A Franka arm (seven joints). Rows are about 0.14 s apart.
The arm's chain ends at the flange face. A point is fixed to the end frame.
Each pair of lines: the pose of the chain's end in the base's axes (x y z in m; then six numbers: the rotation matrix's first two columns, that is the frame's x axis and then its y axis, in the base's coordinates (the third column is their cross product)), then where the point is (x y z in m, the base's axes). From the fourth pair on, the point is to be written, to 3 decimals.
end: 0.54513 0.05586 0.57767 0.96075 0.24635 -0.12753 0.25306 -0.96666 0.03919
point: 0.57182 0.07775 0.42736
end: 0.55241 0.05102 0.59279 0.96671 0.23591 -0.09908 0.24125 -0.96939 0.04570
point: 0.58373 0.07271 0.44335
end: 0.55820 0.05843 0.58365 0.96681 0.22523 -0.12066 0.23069 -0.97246 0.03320
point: 0.58619 0.08082 0.43365
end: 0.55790 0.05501 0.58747 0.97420 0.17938 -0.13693 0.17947 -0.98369 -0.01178
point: 0.583 0.082 0.438
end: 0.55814 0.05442 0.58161 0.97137 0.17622 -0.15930 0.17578 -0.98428 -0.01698
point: 0.580 0.082 0.431
